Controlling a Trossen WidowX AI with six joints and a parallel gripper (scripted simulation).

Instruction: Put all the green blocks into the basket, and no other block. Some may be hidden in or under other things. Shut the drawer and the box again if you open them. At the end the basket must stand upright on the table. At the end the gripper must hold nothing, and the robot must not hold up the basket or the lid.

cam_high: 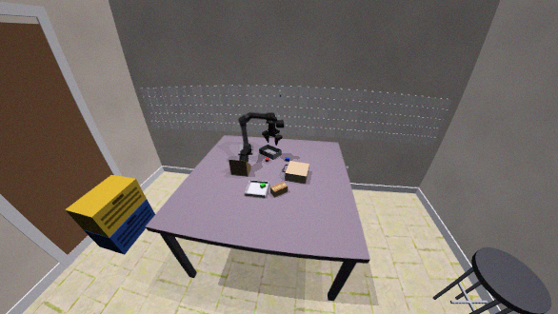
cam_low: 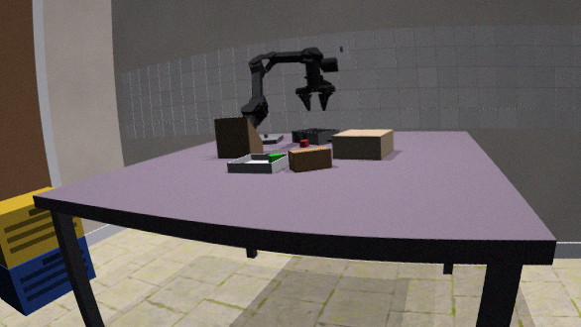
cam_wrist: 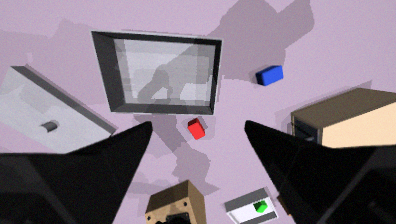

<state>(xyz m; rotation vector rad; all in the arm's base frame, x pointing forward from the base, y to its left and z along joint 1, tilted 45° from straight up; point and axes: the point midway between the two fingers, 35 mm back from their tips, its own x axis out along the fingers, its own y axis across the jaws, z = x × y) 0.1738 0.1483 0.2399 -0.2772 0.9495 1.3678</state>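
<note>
The flat lid lies 29 cm behind my hand, 6 cm to the left of it and 15 cm below it. Also, from my hand: small brown box 17 cm ahead, 44 cm to the right, 14 cm below; red block 3 cm behind, 7 cm to the right, 16 cm below; tray 1 cm ahead, 46 cm to the right, 16 cm below.
</note>
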